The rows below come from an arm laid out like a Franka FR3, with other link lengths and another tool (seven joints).
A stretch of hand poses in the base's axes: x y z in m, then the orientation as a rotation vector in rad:
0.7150 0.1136 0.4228 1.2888 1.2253 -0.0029
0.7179 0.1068 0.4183 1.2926 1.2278 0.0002
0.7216 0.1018 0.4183 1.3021 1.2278 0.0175
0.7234 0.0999 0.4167 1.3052 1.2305 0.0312
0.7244 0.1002 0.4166 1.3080 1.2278 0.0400
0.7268 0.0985 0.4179 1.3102 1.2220 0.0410
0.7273 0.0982 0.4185 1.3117 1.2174 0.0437
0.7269 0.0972 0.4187 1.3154 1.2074 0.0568
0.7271 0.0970 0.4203 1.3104 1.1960 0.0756
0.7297 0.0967 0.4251 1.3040 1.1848 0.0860
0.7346 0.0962 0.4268 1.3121 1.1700 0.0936
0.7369 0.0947 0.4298 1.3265 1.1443 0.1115
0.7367 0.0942 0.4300 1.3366 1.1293 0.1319
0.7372 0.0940 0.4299 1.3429 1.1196 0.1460
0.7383 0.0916 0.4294 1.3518 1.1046 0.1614
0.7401 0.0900 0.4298 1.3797 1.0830 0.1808
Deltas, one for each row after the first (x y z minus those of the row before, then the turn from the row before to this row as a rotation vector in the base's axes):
0.0029 -0.0068 -0.0045 0.0050 0.0012 0.0012
0.0037 -0.0050 0.0000 0.0156 -0.0063 0.0050
0.0018 -0.0019 -0.0016 0.0095 -0.0039 0.0074
0.0010 0.0003 -0.0001 0.0058 -0.0057 0.0021
0.0024 -0.0017 0.0013 0.0010 -0.0043 -0.0034
0.0005 -0.0003 0.0006 0.0015 -0.0044 -0.0015
-0.0004 -0.0010 0.0002 0.0070 -0.0131 0.0004
0.0002 -0.0002 0.0016 0.0026 -0.0190 0.0067
0.0026 -0.0003 0.0048 -0.0023 -0.0151 0.0028
0.0049 -0.0005 0.0017 0.0073 -0.0128 -0.0069
0.0023 -0.0015 0.0030 0.0153 -0.0243 -0.0095
-0.0002 -0.0005 0.0002 0.0151 -0.0185 -0.0007
0.0005 -0.0002 -0.0001 0.0100 -0.0124 0.0002
0.0011 -0.0024 -0.0005 0.0120 -0.0162 -0.0030
0.0018 -0.0016 0.0004 0.0286 -0.0176 -0.0118

